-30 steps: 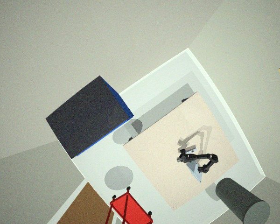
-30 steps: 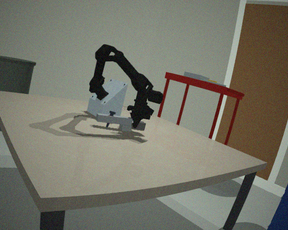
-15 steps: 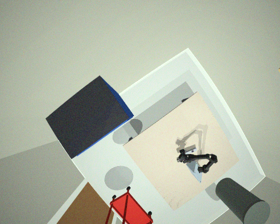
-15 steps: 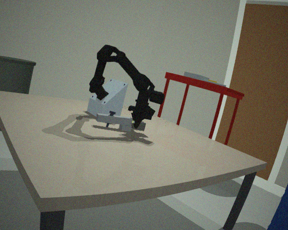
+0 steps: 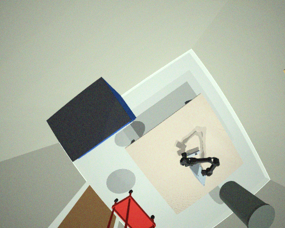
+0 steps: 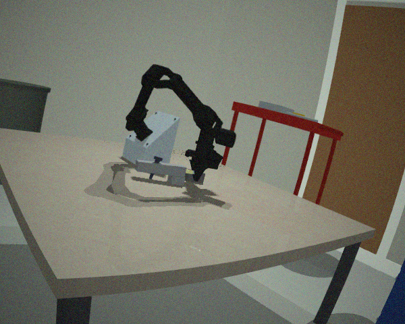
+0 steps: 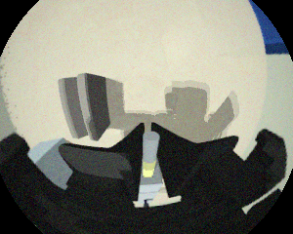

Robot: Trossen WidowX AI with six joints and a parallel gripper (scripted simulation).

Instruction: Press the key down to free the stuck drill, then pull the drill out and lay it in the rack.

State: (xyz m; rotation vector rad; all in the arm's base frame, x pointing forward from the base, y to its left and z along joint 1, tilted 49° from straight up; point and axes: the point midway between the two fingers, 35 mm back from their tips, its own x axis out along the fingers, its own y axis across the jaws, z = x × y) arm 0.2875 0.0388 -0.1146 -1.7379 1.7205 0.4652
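Now: gripper tip 50 mm to the left of the drill, 30 mm below it and 10 mm past it. Also, from my gripper tip: light grey block (140 mm to the right, 30 mm behind, 20 mm above); dark key (160 mm to the right, 30 mm behind, 30 mm above); grey slotted rack (70 mm behind, 40 mm to the left).
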